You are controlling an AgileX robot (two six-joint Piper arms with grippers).
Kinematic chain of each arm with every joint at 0, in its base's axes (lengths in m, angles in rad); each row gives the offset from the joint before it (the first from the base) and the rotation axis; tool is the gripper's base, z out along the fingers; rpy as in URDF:
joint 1: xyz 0 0 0.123 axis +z
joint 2: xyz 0 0 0 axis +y
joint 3: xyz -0.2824 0 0.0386 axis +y
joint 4: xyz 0.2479 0 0.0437 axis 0.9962 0 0.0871
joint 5: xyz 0 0 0 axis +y
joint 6: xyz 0.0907 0 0.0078 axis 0.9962 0 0.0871
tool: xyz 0 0 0 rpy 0 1.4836 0
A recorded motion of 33 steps. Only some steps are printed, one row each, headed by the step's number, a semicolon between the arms.
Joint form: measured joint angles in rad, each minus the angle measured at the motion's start. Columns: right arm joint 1, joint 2, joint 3, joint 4, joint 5, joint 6; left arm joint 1, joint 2, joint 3, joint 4, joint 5, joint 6.
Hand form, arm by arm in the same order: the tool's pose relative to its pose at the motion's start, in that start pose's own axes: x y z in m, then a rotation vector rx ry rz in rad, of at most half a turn. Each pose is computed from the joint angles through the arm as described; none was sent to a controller.
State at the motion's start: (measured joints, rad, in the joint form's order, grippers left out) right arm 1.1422 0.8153 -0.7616 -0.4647 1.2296 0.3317; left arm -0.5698 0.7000 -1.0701 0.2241 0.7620 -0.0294
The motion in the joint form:
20: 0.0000 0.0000 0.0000 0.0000 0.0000 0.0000; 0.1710 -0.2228 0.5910 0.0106 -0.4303 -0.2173
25: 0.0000 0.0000 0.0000 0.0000 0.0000 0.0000; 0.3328 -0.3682 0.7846 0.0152 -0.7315 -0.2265
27: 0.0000 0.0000 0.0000 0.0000 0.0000 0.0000; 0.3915 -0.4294 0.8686 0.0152 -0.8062 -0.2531
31: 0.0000 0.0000 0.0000 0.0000 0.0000 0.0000; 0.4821 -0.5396 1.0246 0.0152 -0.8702 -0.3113
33: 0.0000 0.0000 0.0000 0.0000 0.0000 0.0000; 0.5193 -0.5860 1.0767 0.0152 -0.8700 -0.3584
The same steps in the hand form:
20: 0.0000 0.0000 0.0000 0.0000 0.0000 0.0000; 0.1260 -0.0109 0.0288 -0.0898 -0.0475 -0.2090
25: 0.0000 0.0000 0.0000 0.0000 0.0000 0.0000; 0.1563 -0.0089 0.0187 -0.2024 -0.2840 -0.2198
27: 0.0000 0.0000 0.0000 0.0000 0.0000 0.0000; 0.1747 -0.0104 0.0165 -0.2440 -0.3330 -0.2449
31: 0.0000 0.0000 0.0000 0.0000 0.0000 0.0000; 0.2154 -0.0153 0.0173 -0.3111 -0.3526 -0.3070
33: 0.0000 0.0000 0.0000 0.0000 0.0000 0.0000; 0.2306 -0.0167 0.0176 -0.3403 -0.3532 -0.3578

